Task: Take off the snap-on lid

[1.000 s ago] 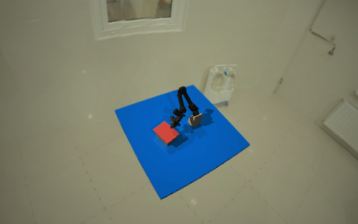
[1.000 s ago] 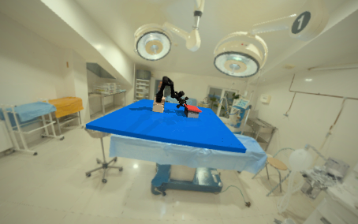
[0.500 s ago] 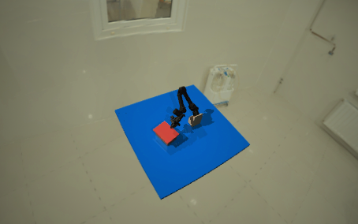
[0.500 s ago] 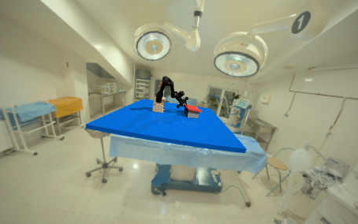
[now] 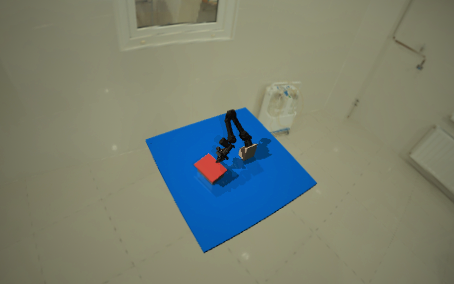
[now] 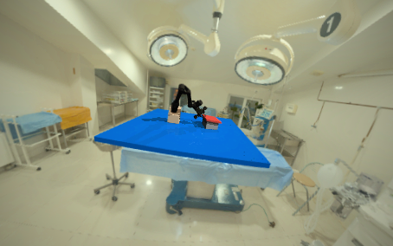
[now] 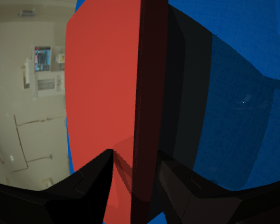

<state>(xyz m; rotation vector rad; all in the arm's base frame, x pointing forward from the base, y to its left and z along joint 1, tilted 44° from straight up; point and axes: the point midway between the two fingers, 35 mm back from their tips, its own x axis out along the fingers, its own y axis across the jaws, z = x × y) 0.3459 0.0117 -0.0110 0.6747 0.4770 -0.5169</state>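
My gripper tip is 70 mm short of the lid and 20 mm to the right of it. Also, from my gripper tip: storage box: 70 mm ahead, 60 mm below, 20 mm to the left.
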